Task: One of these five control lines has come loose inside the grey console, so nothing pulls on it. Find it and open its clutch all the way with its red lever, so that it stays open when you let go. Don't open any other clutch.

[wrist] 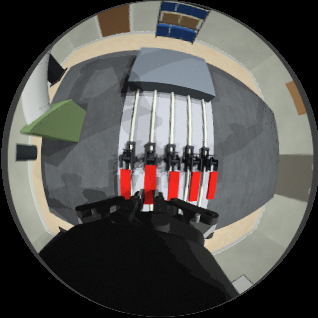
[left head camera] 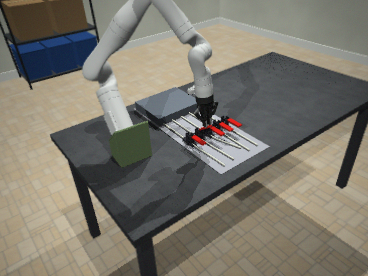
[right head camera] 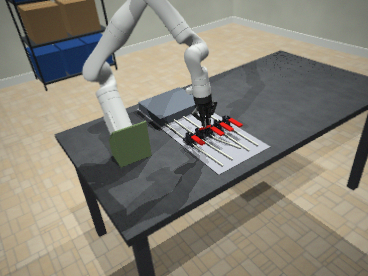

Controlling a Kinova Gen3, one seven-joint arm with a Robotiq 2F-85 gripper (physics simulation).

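Where they show: gripper, fingertip midpoint: (wrist: 149,193) (left head camera: 207,125) (right head camera: 206,125); arm's base, link origin: (wrist: 38,114) (left head camera: 124,131) (right head camera: 123,131).
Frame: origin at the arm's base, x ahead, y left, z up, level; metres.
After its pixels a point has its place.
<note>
The grey console (left head camera: 165,104) {x 0.360, y 0.182, z -0.083 m} (right head camera: 167,104) {x 0.361, y 0.188, z -0.085 m} (wrist: 172,67) {x 0.383, y 0.172, z -0.087 m} stands at the back of a pale sheet (left head camera: 261,145) {x 0.483, y -0.358, z -0.131 m} (wrist: 181,115). Five thin whitish lines run from it through black clutches, each with a red lever. In the wrist view the levers from left to right are the first (wrist: 125,184) {x 0.261, y -0.181, z -0.075 m}, second (wrist: 150,177) {x 0.317, y -0.159, z -0.048 m}, third (wrist: 173,186) {x 0.369, y -0.189, z -0.075 m}, fourth (wrist: 194,186) {x 0.423, y -0.194, z -0.075 m} and fifth (wrist: 212,185) {x 0.479, y -0.198, z -0.075 m}. The second looks larger and raised above the others. My gripper (left head camera: 207,124) {x 0.313, y -0.183, z -0.029 m} (right head camera: 204,125) {x 0.313, y -0.183, z -0.029 m} (wrist: 149,193) {x 0.313, y -0.183, z -0.029 m} is shut on the second lever near its free end. The console's inside is hidden.
A green block (left head camera: 131,145) {x -0.006, y -0.056, z -0.040 m} (right head camera: 131,145) {x 0.000, y -0.057, z -0.043 m} (wrist: 65,122) {x 0.087, y -0.026, z -0.060 m} is at the arm's base, left of the sheet. The neighbouring clutches and levers stand close on both sides of the fingers. The dark table (left head camera: 300,90) {x 1.072, y -0.175, z -0.134 m} extends right of the sheet. Shelves with blue bins (left head camera: 30,60) stand behind.
</note>
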